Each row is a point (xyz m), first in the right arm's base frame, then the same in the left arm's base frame.
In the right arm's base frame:
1: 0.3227 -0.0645 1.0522
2: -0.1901 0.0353 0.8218
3: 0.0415 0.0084 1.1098
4: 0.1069 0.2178 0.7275
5: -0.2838 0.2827 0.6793
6: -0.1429 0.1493 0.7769
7: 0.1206 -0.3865 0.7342
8: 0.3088 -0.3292 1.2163
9: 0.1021 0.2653 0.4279
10: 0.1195 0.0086 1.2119
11: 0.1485 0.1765 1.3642
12: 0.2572 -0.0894 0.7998
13: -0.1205 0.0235 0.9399
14: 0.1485 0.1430 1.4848
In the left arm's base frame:
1: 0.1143 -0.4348 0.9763
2: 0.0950 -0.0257 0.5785
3: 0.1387 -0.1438 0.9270
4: 0.3200 -0.3076 0.5601
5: 0.3062 0.0468 0.3774
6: 0.2111 -0.0688 0.5348
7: -0.2679 -0.4044 0.6623
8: -0.1318 -0.4027 1.1649
9: 0.3375 -0.4007 0.2719
10: 0.1629 -0.1805 1.0477
11: 0.3468 -0.1303 1.1738
12: 0.0542 -0.4656 0.7232
13: 0.1074 -0.0508 0.7132
14: 0.3253 -0.0931 1.2914

